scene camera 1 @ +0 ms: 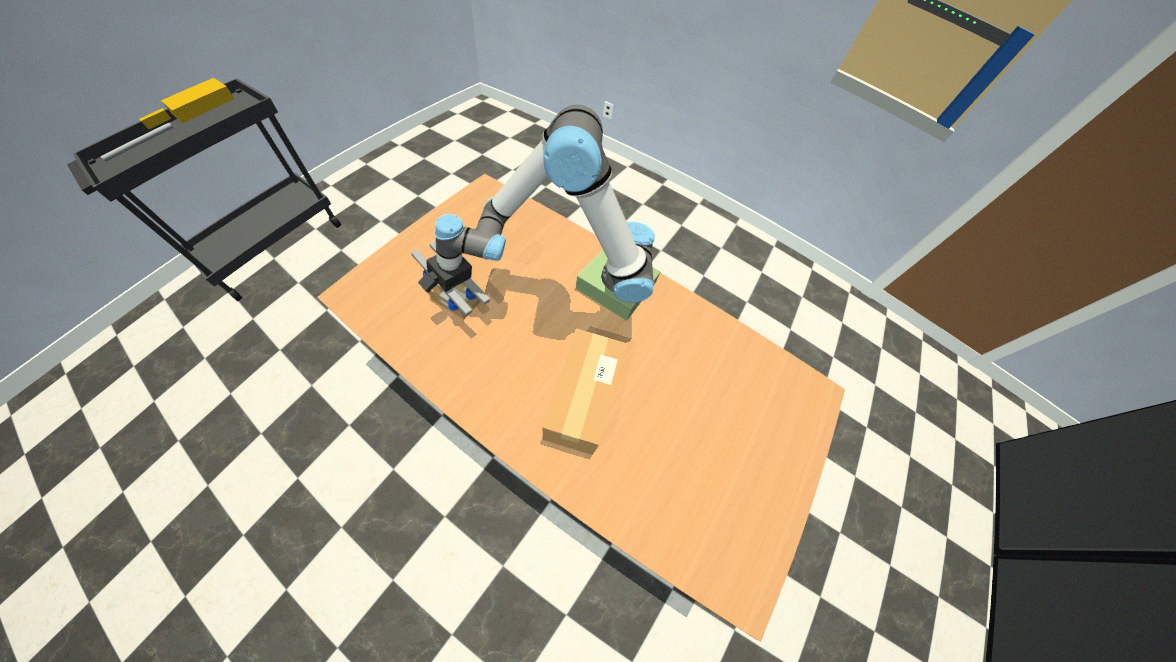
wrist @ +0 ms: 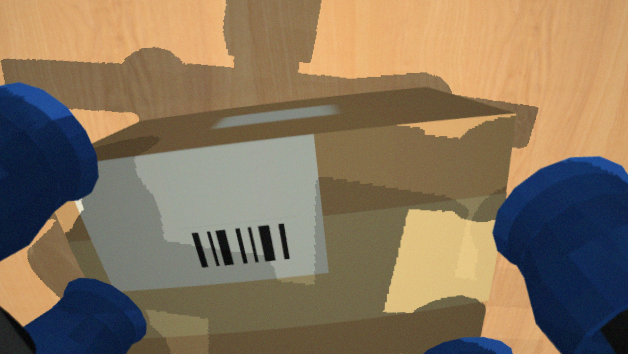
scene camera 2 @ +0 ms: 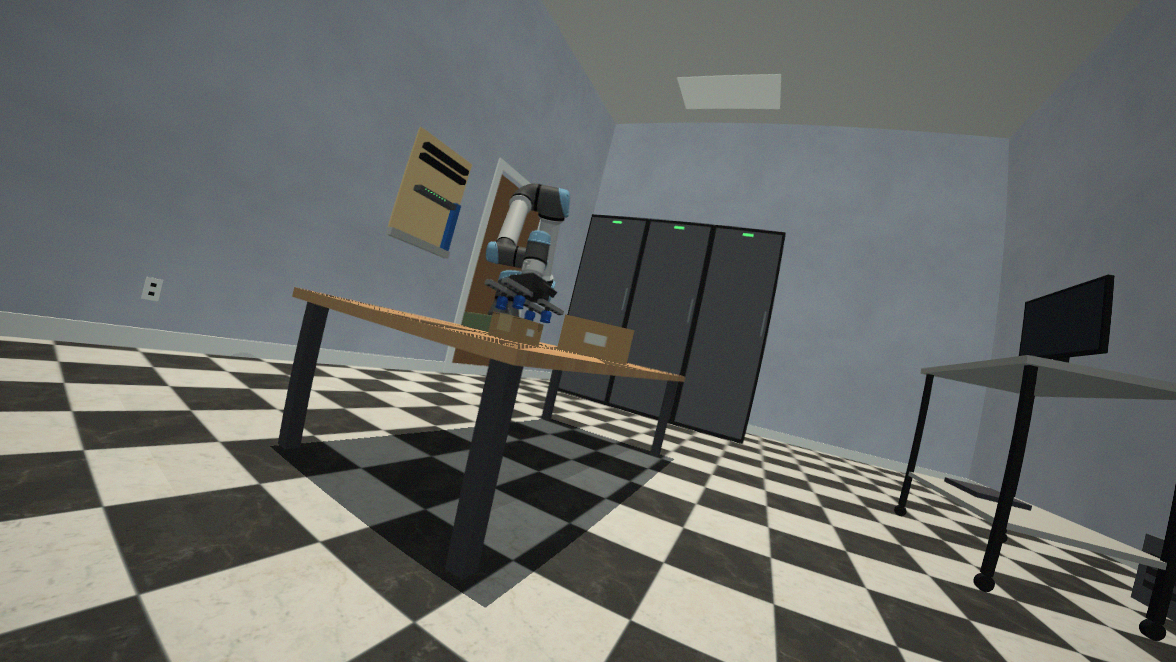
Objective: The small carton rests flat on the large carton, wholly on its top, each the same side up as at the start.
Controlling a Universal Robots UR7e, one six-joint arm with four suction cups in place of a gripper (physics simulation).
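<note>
The small carton, brown with a white barcode label, stands on the wooden table near its far left corner. In the wrist view it fills the frame. My suction gripper sits just over it, so scene camera 1 hides the carton. The blue cups frame the carton's top; I cannot tell whether they touch it. Nothing hangs from the cups. The large carton, long and flat with a small label, lies apart near the table's middle.
The arm's base stands on a green block at the table's back edge. A black cart with a yellow box stands on the floor to the left. Dark cabinets and a side table stand beyond.
</note>
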